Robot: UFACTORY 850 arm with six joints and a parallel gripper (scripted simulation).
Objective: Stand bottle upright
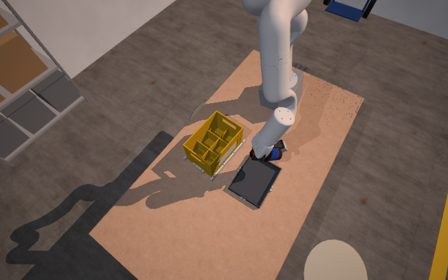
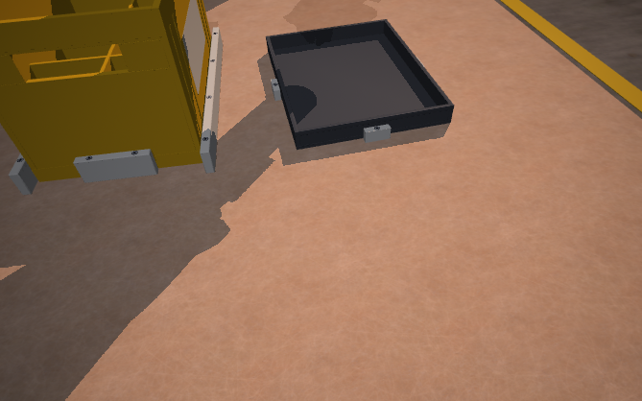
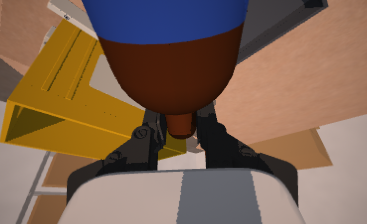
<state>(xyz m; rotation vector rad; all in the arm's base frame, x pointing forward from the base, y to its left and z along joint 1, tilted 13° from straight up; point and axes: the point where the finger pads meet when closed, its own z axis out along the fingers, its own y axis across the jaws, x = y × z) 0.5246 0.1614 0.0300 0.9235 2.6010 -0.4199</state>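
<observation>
Now: hand 40 mm past the brown bottle, 30 mm to the right of it and 20 mm above it. The rest, counted from my hand: dark tray (30 mm ahead, 50 mm to the left, 190 mm below); then yellow crate (30 mm ahead, 230 mm to the right, 120 mm below).
</observation>
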